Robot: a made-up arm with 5 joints.
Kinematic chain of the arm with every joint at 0, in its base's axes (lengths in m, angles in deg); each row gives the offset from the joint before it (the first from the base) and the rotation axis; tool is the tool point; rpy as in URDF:
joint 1: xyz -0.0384 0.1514 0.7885 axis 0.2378 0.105 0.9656
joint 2: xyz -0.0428 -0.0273 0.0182 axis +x
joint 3: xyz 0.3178 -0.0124 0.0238 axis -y
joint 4: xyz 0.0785 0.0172 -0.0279 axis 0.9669 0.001 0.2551
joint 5: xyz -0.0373 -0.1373 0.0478 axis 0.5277 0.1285 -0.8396
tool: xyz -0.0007 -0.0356 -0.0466 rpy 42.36 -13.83 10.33
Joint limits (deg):
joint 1: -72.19..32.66
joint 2: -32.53..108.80
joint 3: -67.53..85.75
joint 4: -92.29..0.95
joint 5: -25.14..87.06
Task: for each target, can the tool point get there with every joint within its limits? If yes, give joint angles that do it. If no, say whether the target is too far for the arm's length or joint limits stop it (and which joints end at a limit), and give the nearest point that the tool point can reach.
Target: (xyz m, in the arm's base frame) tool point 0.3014 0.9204 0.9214
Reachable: no: too far | nearest point 0.2735 0.3907 0.8813 | short by 0.532 m
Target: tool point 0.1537 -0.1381 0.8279
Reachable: yes | joints -23.51 42.84 7.31 -35.80 -16.49
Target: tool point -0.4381 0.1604 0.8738
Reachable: no: joint limits stop it (at a limit: joint 1, joint 4, joint 5) | nearest point -0.1136 -0.0332 0.8841 | short by 0.378 m
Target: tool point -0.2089 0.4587 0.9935
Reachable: no: joint limits stop it (at a limit: joint 1, joint 2, joint 4, joint 5) | nearest point 0.0933 0.2909 0.9071 | short by 0.356 m
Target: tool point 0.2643 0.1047 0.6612
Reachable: yes | joints 6.59 78.50 35.54 -8.88 27.94
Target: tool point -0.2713 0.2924 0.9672
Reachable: no: joint limits stop it (at a limit: joint 1, joint 4, joint 5) | nearest point -0.0671 0.0143 0.9205 | short by 0.348 m
